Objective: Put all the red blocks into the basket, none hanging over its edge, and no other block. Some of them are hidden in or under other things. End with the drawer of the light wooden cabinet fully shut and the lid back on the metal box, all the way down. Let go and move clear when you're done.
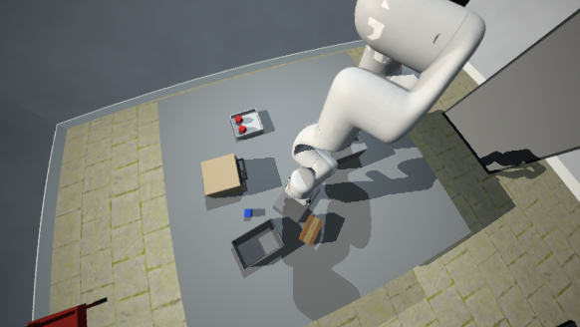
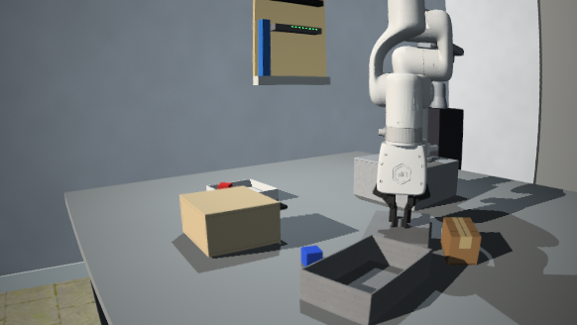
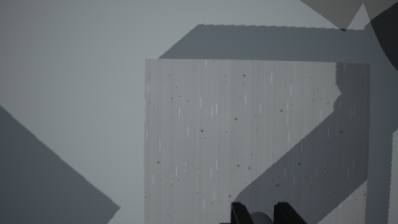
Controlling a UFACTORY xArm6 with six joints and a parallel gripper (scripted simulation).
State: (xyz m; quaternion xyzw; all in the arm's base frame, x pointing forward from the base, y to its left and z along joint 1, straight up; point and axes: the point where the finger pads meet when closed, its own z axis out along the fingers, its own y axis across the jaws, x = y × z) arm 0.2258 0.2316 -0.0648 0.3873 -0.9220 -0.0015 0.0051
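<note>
My hand is 130 mm to the right of the green block, 40 mm past it and 30 mm above it. The rest, counted from my hand: blue block (220 mm ahead, 40 mm to the left, 30 mm below); knobbed lid (30 mm below); cardboard box (150 mm to the left, 30 mm behind).
</note>
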